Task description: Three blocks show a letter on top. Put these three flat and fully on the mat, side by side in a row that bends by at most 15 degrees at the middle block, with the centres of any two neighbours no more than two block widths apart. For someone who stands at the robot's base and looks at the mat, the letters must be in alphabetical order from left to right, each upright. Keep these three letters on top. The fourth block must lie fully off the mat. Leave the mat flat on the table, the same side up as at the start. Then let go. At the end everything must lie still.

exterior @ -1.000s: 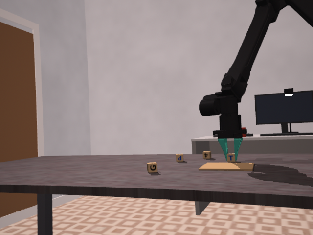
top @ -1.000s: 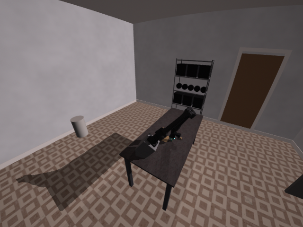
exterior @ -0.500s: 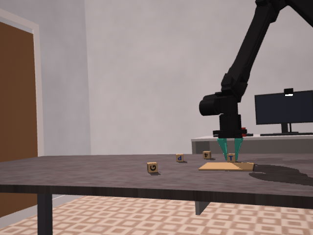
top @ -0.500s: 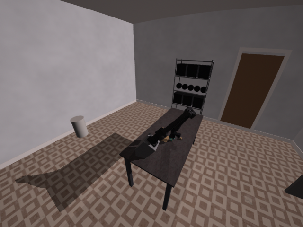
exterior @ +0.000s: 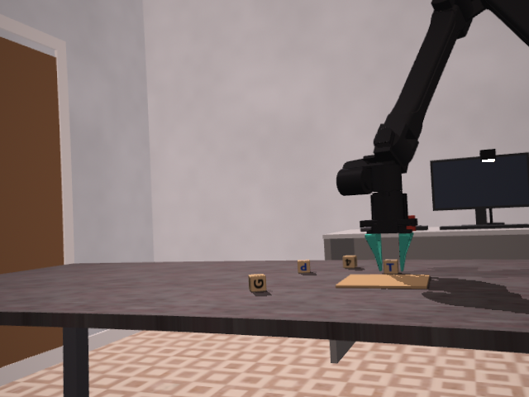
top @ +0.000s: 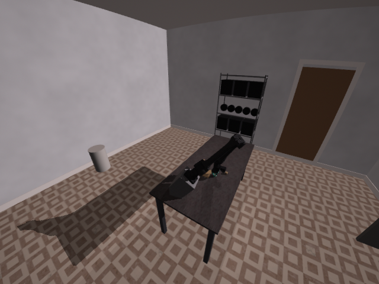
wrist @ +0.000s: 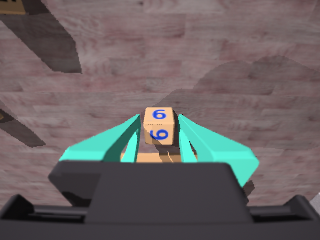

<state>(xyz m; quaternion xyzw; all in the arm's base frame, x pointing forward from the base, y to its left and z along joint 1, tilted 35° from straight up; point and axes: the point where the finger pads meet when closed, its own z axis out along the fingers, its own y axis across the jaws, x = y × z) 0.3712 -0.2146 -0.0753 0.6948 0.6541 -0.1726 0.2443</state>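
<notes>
Now: hand right at the block. Round my hand: mat (120 mm to the left, 10 mm below, 10 mm ahead).
</notes>
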